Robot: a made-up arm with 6 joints.
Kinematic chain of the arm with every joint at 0, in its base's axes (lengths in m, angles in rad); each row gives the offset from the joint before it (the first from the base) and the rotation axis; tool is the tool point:
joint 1: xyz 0 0 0.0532 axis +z
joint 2: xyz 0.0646 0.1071 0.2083 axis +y
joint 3: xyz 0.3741 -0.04 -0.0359 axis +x
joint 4: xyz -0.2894 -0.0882 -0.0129 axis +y
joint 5: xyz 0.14 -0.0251 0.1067 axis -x
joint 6: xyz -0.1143 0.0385 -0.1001 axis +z
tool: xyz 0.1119 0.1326 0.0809
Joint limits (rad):
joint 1: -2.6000..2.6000
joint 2: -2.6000..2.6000
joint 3: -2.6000..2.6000
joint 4: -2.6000..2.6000
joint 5: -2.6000..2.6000
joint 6: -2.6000..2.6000
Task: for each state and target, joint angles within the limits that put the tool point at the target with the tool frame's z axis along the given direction. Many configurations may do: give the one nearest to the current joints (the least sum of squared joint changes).
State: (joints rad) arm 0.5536 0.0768 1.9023 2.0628 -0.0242 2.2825
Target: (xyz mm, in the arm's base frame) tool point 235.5 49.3 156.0 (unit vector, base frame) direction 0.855 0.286 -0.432
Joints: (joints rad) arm 0.5671 -0.1764 1.4808 1.3635 -0.6388 2.5515
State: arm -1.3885 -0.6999 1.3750 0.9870 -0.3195 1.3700
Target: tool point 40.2 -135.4 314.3 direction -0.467 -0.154 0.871
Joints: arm -1.9199 -0.4753 1.1651 0.8354 0.4457 1.0104
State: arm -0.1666 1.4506 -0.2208 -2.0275 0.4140 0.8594
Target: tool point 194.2 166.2 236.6 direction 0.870 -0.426 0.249
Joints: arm -0.2964 2.0448 -0.5226 -0.8636 -0.5245 0.3965
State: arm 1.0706 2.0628 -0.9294 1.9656 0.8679 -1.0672
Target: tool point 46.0 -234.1 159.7 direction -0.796 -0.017 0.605
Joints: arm 1.0746 2.5021 -0.8100 1.6665 1.6160 -1.6470
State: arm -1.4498 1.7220 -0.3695 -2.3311 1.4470 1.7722
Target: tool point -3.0 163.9 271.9 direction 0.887 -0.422 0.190
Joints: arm -2.2191 2.2287 -0.2634 -2.0256 1.5390 2.1306
